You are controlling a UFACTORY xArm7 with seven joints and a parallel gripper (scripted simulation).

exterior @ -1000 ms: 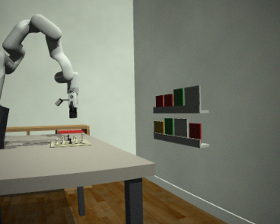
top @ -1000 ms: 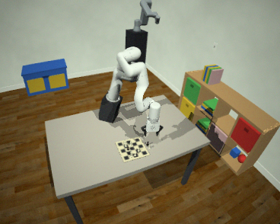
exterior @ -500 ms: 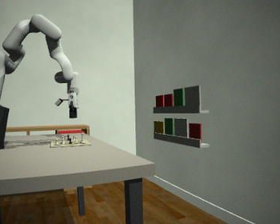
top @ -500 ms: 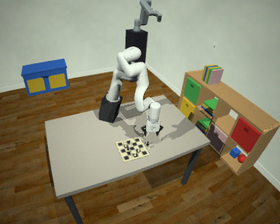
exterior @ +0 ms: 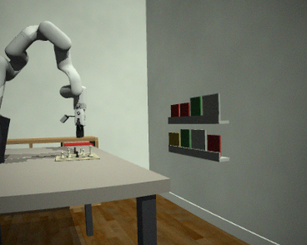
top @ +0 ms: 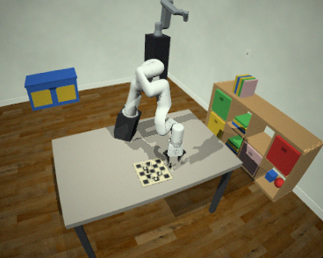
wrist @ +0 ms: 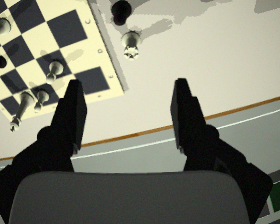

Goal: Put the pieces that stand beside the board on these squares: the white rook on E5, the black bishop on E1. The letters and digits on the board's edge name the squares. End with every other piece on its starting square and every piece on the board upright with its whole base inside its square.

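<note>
My gripper is now 10 cm above the white rook. Also, from my hand: chessboard (13 cm to the right, 11 cm below, 6 cm behind); black bishop (9 cm below, 3 cm behind, 1 cm to the left); black pawn (16 cm to the right, 9 cm below, 7 cm behind).
</note>
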